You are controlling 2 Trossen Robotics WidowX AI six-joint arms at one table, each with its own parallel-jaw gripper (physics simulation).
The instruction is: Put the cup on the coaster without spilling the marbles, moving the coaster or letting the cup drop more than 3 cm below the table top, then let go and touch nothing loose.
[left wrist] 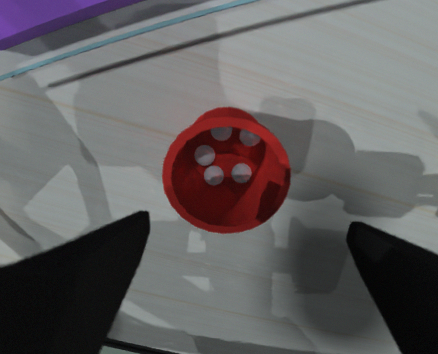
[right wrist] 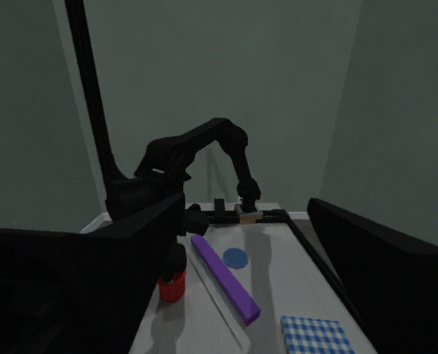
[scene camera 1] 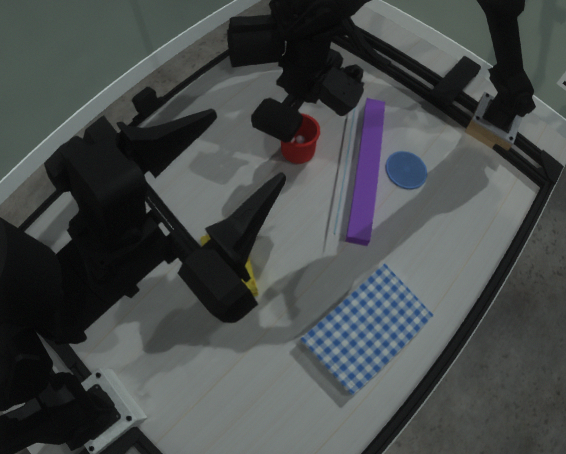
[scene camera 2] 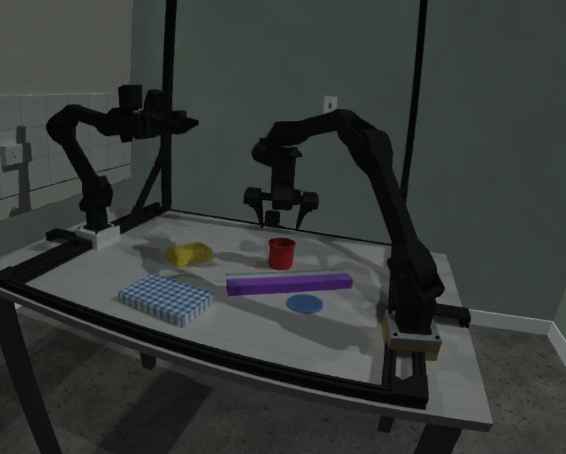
Observation:
In view: the left gripper (scene camera 1: 294, 119), the right gripper (scene camera 1: 247, 142), a long purple bar (scene camera 2: 330, 279), a red cup (scene camera 1: 294, 152), a blue coaster (scene camera 1: 405, 169), a blue checked block (scene camera 2: 178, 303) and a yellow sponge (scene camera 2: 187, 254).
The long purple bar is seen too in the right wrist view (right wrist: 244, 309). The red cup is seen too in the left wrist view (left wrist: 230, 207) and in scene camera 2 (scene camera 2: 281, 249). The left gripper also shows in the left wrist view (left wrist: 249, 226), in the right wrist view (right wrist: 167, 264) and in scene camera 2 (scene camera 2: 279, 228). The left wrist view does not show the blue coaster: it is out of frame. The left wrist view misses the blue checked block: it is out of frame.

